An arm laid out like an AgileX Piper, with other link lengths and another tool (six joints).
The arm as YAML. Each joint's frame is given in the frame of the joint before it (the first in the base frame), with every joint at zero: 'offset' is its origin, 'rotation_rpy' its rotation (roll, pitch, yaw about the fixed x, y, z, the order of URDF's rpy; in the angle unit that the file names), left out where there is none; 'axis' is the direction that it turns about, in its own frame. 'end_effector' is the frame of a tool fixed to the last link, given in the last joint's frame.
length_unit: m
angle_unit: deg
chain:
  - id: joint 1
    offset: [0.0, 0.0, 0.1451]
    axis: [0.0, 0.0, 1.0]
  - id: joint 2
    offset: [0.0, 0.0, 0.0]
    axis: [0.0, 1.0, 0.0]
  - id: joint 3
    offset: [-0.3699, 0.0, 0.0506]
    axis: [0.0, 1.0, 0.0]
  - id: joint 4
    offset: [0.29, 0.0, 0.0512]
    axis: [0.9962, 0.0, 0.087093]
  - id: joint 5
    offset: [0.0, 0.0, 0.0]
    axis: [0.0, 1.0, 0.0]
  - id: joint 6
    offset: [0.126, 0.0, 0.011]
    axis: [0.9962, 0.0, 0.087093]
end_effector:
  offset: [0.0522, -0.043, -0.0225]
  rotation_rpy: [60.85, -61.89, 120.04]
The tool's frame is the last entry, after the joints.
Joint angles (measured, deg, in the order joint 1, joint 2, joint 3, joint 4, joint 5, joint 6), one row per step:
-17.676, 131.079, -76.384, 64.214, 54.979, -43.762
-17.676, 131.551, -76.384, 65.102, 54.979, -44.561
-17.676, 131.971, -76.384, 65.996, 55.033, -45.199
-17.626, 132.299, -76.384, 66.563, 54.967, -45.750
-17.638, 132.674, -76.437, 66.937, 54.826, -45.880
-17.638, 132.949, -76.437, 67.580, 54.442, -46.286
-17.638, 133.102, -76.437, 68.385, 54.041, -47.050
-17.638, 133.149, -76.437, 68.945, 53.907, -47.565
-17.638, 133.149, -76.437, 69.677, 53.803, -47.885
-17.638, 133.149, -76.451, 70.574, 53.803, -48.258
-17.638, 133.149, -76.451, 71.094, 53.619, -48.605
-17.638, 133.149, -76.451, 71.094, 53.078, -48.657
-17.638, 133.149, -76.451, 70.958, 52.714, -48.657
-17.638, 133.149, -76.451, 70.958, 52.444, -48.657
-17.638, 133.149, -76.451, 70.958, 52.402, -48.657
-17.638, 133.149, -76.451, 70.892, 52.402, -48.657
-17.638, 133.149, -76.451, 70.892, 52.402, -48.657
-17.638, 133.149, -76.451, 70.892, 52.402, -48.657
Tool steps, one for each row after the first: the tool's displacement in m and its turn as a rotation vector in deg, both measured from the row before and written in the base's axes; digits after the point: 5 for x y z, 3 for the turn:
0.00124, 0.00099, -0.00317, 0.431, -0.263, -0.148
0.00117, 0.00115, -0.00261, 0.506, -0.196, -0.237
0.00089, 0.00087, -0.00236, 0.207, -0.183, -0.068
0.00054, 0.00009, -0.00278, 0.165, 0.124, -0.300
0.00145, -0.00019, -0.00224, 0.020, -0.194, -0.460
0.00223, -0.00036, -0.00115, -0.065, -0.580, -0.368
0.00146, 0.00004, -0.00009, 0.054, -0.426, -0.185
0.00173, 0.00037, 0.00062, 0.232, -0.366, -0.430
0.00202, 0.00071, 0.00100, 0.386, -0.435, -0.468
0.00144, -0.00011, 0.00026, 0.026, -0.349, -0.298
0.00072, -0.00135, -0.00078, -0.456, -0.080, -0.284
0.00021, -0.00103, -0.00067, -0.374, -0.005, -0.107
0.00034, -0.00066, -0.00037, -0.218, -0.023, -0.158
0.00005, -0.00010, -0.00006, -0.034, -0.004, -0.025
-0.00012, -0.00007, -0.00008, -0.039, 0.012, 0.052
0.00000, 0.00000, 0.00000, 0.000, 0.000, 0.000
0.00000, 0.00000, 0.00000, 0.000, 0.000, 0.000

